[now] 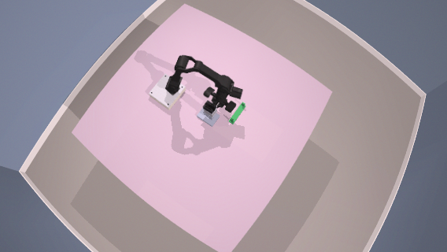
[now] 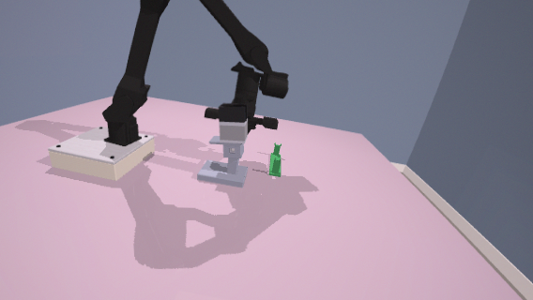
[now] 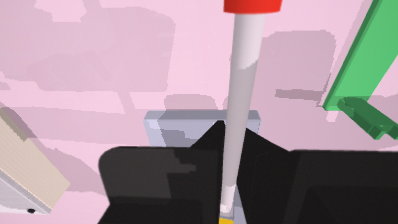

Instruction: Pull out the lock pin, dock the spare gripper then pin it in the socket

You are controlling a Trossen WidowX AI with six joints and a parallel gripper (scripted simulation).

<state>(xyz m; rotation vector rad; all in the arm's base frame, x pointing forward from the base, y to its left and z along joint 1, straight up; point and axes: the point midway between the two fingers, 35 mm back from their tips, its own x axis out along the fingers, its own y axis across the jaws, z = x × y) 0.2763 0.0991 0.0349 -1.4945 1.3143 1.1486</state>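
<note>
My gripper tip is 60 mm to the left of the mount socket. Round my gripper tip: green see-through block: 100 mm ahead, 70 mm to the left, 20 mm below; spare gripper: 80 mm above, 60 mm to the right.
</note>
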